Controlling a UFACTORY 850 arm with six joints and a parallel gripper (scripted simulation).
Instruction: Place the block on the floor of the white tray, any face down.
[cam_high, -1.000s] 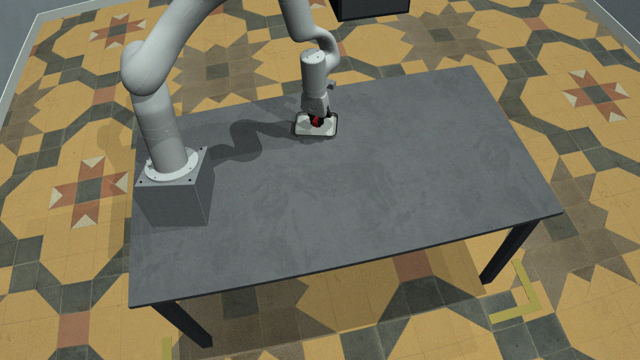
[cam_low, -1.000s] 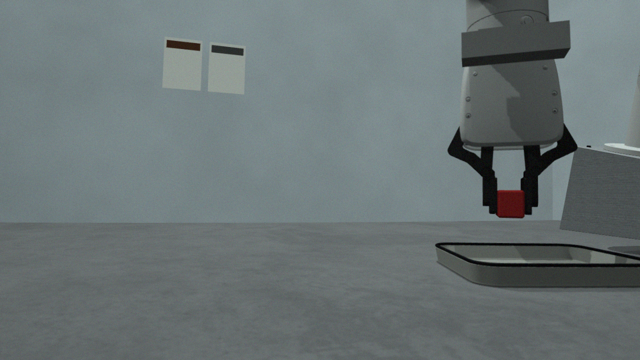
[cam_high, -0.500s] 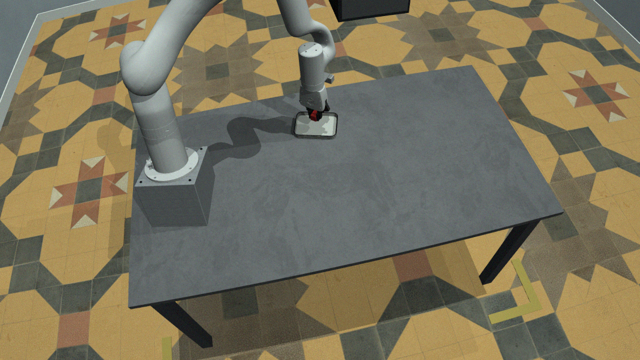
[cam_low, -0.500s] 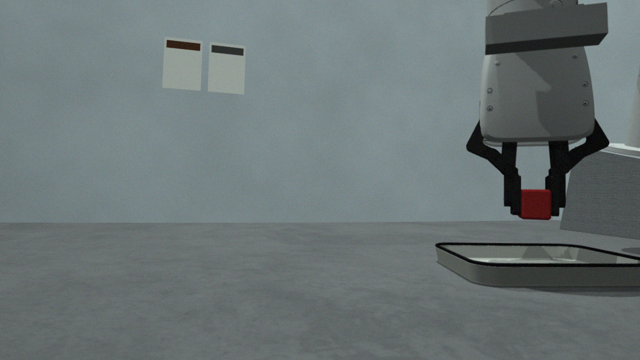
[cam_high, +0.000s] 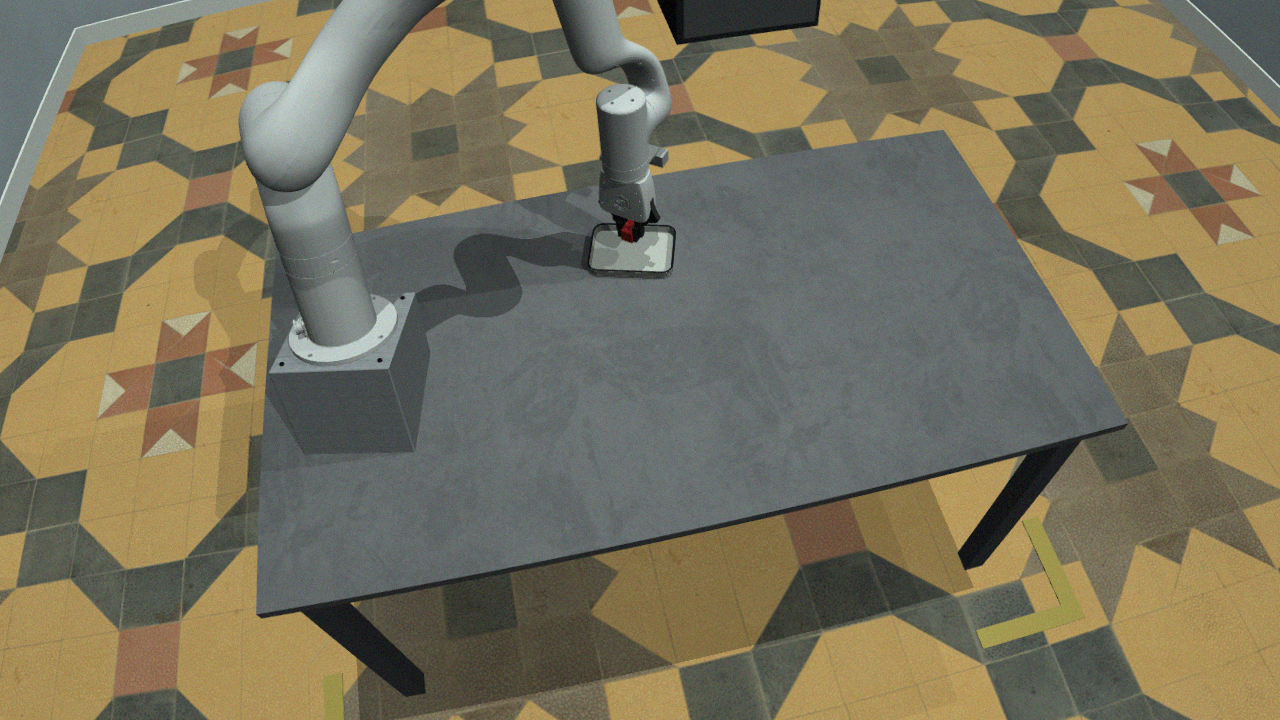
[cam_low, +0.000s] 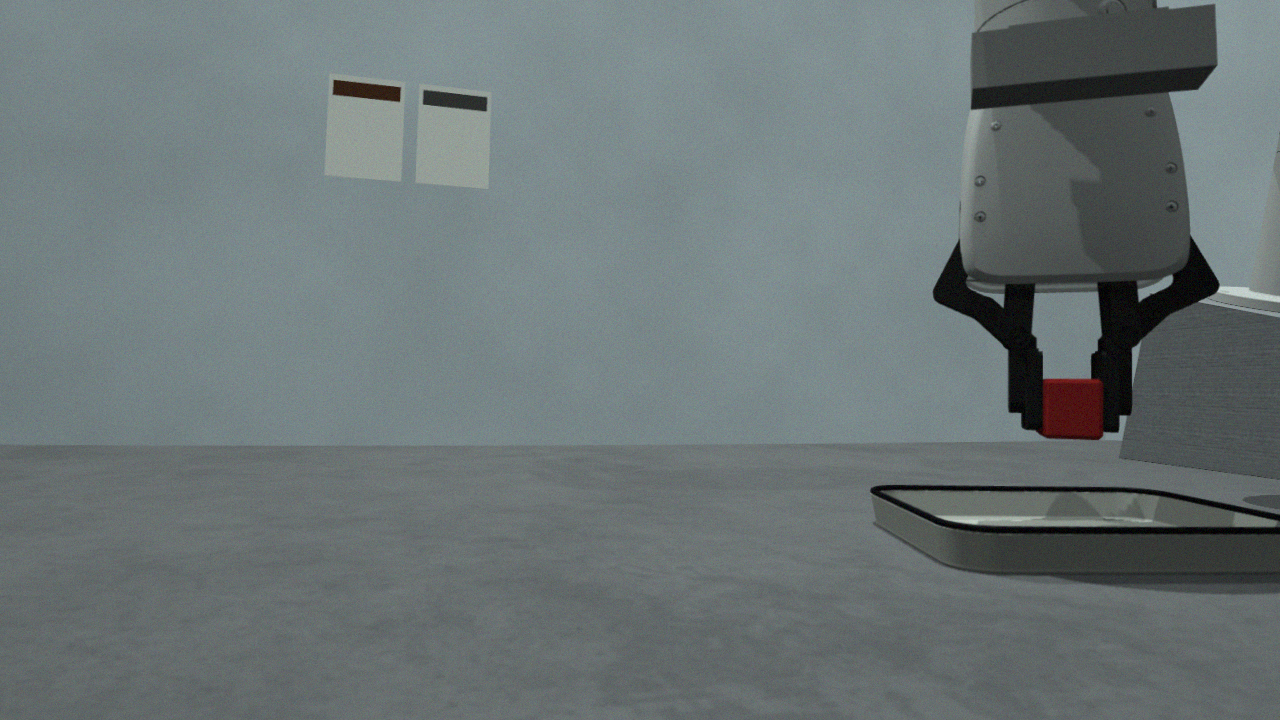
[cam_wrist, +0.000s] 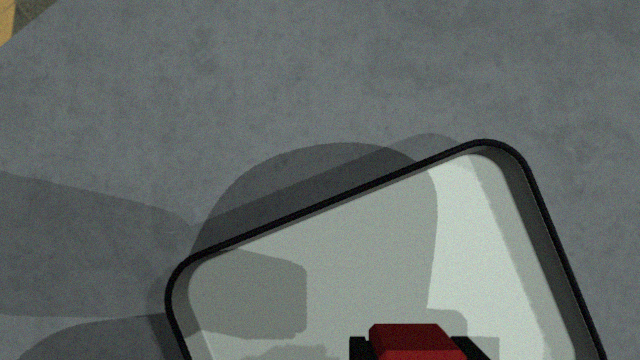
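The white tray is 60 mm below my hand. Round my hand: red block: 10 mm below.
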